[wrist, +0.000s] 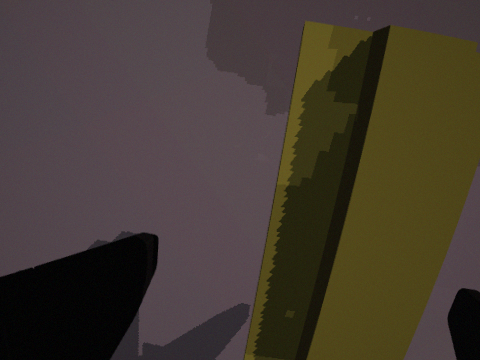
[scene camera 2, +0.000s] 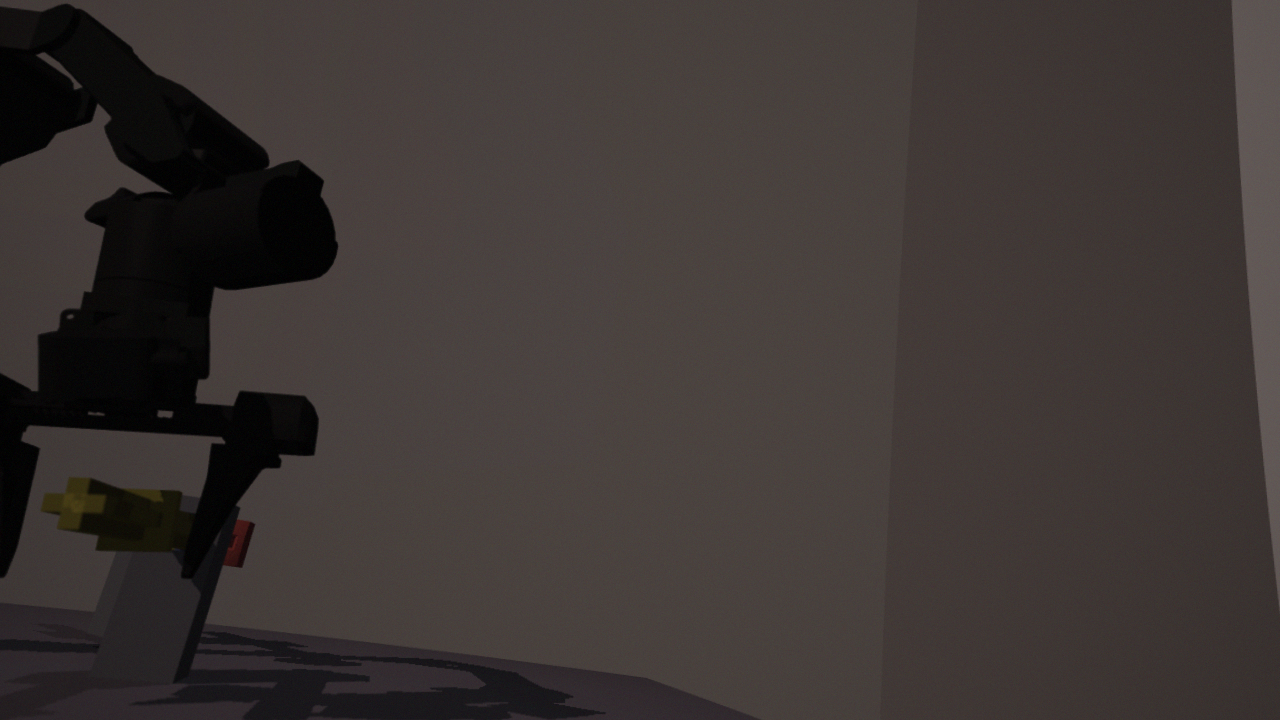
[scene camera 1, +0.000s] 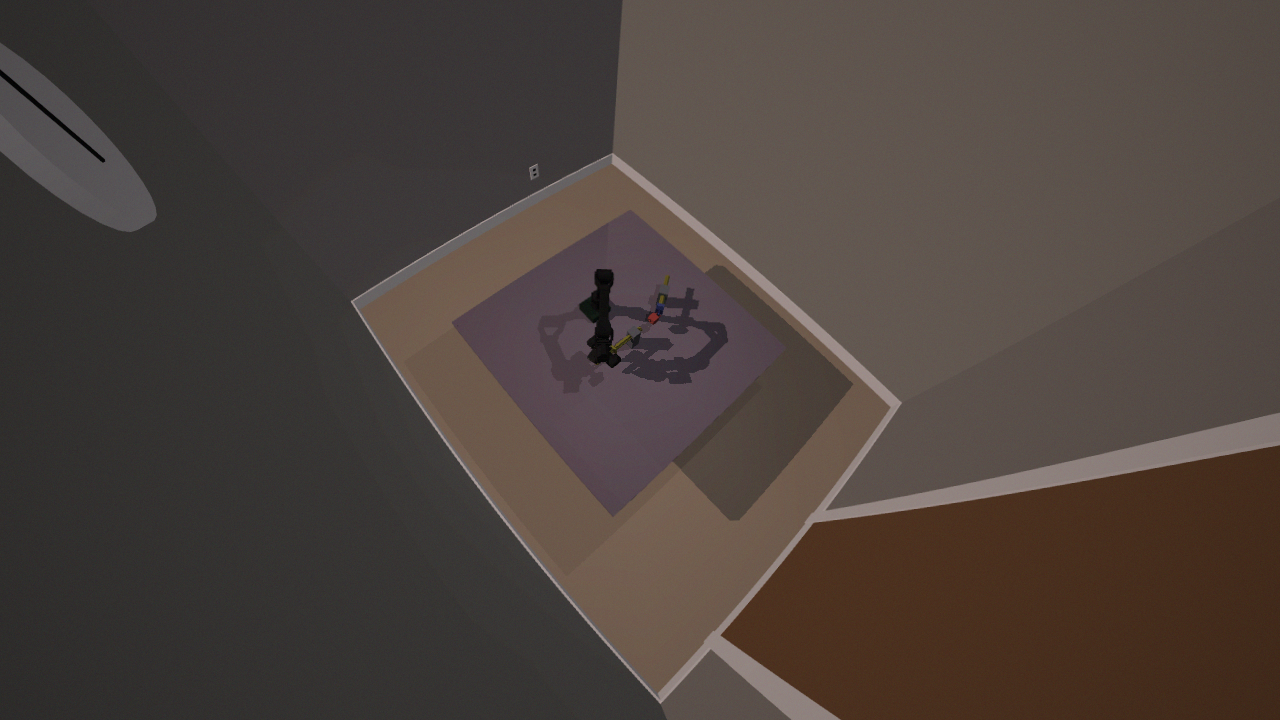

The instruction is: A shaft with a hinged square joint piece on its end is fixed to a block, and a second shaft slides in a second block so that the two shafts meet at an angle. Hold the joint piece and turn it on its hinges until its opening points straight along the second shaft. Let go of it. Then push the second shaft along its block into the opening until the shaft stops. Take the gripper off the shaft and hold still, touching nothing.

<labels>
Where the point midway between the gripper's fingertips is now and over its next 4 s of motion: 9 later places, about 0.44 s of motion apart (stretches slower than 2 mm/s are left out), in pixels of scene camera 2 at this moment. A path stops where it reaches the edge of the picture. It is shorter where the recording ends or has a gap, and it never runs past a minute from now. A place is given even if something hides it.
My gripper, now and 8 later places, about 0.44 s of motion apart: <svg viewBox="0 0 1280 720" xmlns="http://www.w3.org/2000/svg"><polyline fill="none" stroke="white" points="95,578 92,579 88,579 94,579 105,579 116,579 125,579 135,579 139,579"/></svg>
</labels>
